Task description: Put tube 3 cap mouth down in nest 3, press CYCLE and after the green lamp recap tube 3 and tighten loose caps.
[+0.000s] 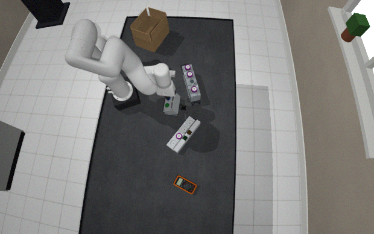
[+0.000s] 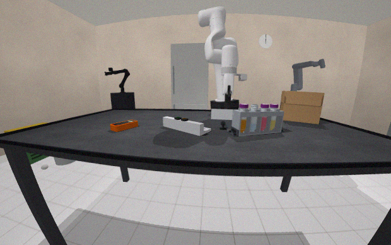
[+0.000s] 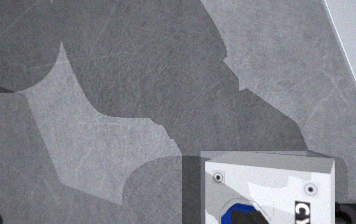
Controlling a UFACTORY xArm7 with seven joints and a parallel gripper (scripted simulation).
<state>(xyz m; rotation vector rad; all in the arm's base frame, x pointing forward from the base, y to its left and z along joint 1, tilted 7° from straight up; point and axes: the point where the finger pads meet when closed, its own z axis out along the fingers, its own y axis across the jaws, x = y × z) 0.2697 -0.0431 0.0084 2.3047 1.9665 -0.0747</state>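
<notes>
The blue cycle key is 3 cm below my hand. The rest, counted from my hand: green ready key 4 cm to the right, 3 cm below, 1 cm behind; then purple cap 22 cm to the right, 9 cm below, 6 cm ahead; then key housing 5 cm below, 2 cm to the right, 2 cm ahead.
</notes>
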